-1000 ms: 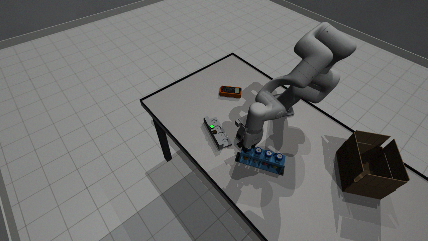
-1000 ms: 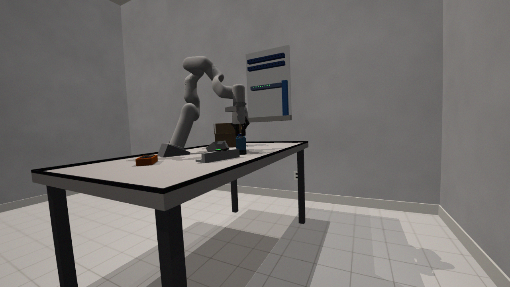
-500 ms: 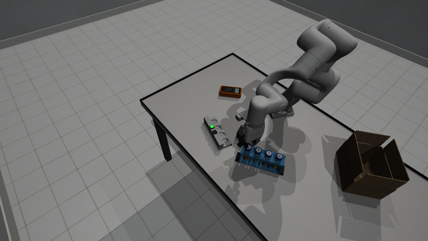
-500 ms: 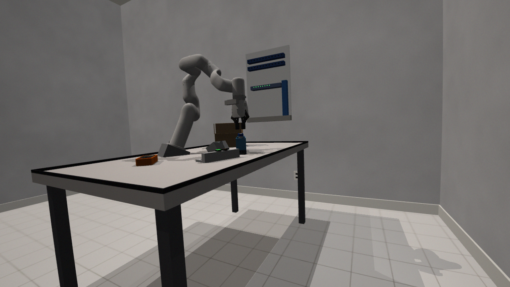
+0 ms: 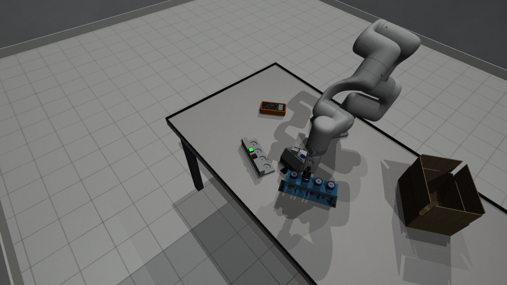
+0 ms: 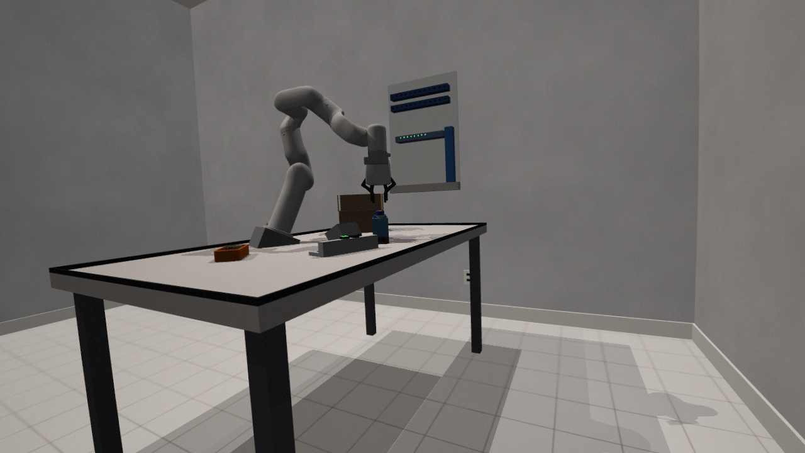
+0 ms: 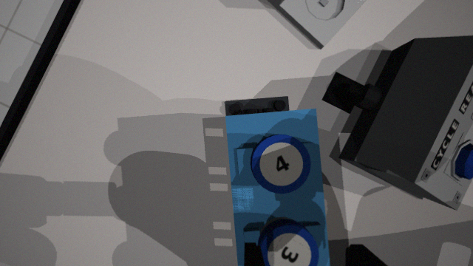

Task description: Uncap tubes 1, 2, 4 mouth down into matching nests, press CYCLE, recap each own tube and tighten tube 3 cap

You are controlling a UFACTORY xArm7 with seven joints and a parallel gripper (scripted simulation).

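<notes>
The cap 3 lies 6 cm below my hand. Also, from my hand: cap 2 (6 cm below, 4 cm to the left, 4 cm behind); then cap 1 (8 cm to the left, 7 cm behind, 6 cm below); then cap 4 (6 cm below, 4 cm to the right, 3 cm ahead).
</notes>
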